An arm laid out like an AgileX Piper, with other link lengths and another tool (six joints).
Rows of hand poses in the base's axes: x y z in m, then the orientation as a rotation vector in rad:
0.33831, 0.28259, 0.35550, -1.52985, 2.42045, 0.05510
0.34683, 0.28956, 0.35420, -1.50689, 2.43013, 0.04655
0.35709, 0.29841, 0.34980, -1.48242, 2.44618, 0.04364
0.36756, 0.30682, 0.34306, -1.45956, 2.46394, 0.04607
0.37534, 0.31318, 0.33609, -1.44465, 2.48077, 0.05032
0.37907, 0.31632, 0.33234, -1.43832, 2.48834, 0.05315
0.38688, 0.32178, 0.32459, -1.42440, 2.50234, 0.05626
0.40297, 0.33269, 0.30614, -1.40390, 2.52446, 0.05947
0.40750, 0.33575, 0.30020, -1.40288, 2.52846, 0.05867
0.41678, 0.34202, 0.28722, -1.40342, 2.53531, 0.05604
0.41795, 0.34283, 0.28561, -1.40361, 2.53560, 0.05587
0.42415, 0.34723, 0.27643, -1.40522, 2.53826, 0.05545
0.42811, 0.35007, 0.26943, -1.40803, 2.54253, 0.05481
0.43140, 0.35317, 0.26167, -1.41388, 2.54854, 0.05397
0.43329, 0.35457, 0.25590, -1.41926, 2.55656, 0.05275
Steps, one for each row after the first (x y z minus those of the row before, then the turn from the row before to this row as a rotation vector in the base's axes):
0.00852, 0.00697, -0.00130, -0.00089, -0.00506, -0.01774
0.01026, 0.00885, -0.00440, 0.00010, 0.00143, -0.02032
0.01047, 0.00841, -0.00674, 0.00180, 0.00554, -0.01940
0.00778, 0.00636, -0.00697, 0.00050, 0.00872, -0.01412
0.00373, 0.00314, -0.00375, 0.00061, 0.00443, -0.00602
0.00781, 0.00546, -0.00775, 0.00054, 0.00667, -0.01263
0.01609, 0.01091, -0.01845, -0.00074, 0.01068, -0.01912
0.00453, 0.00306, -0.00594, -0.00177, 0.00248, -0.00194
0.00928, 0.00627, -0.01298, -0.00445, 0.00467, -0.00205
0.00117, 0.00081, -0.00161, -0.00027, 0.00024, 0.00001
0.00620, 0.00440, -0.00918, -0.00179, 0.00255, 0.00010
0.00396, 0.00284, -0.00700, -0.00293, 0.00419, 0.00030
0.00329, 0.00310, -0.00776, -0.00464, 0.00663, 0.00157
0.00189, 0.00140, -0.00577, -0.00553, 0.00790, 0.00062

